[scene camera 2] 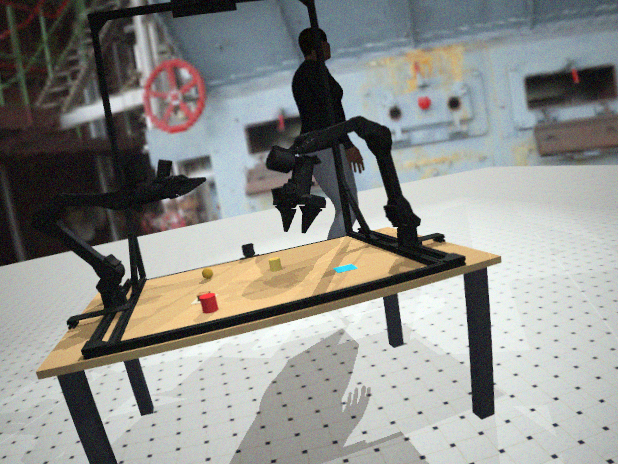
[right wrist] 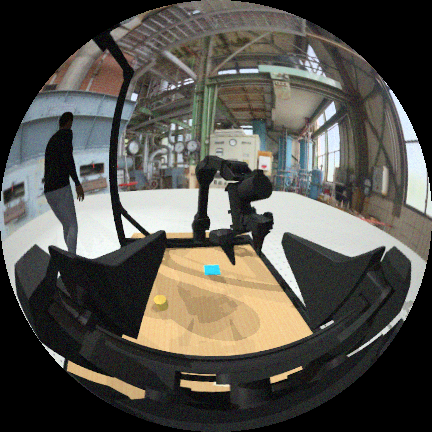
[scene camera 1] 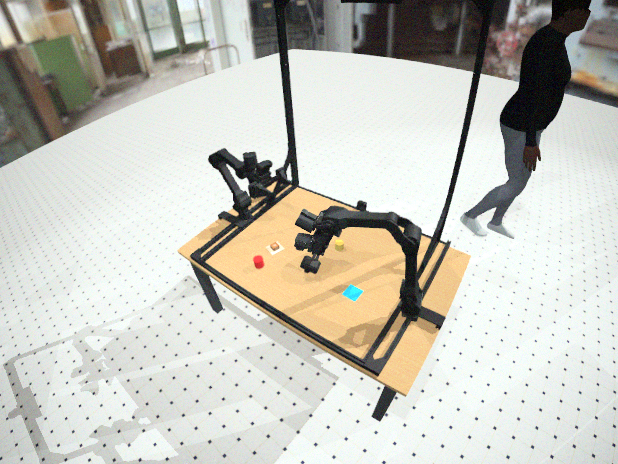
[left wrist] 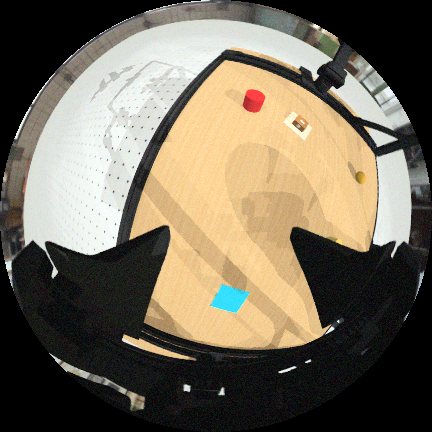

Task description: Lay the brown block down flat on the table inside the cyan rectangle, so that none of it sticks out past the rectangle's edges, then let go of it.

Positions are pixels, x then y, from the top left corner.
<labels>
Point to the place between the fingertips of my right gripper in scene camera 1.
281,188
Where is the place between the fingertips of my left gripper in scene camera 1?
309,263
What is my left gripper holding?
Nothing.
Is my left gripper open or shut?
Open.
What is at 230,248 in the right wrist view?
My left gripper.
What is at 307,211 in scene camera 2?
My left gripper.
</labels>
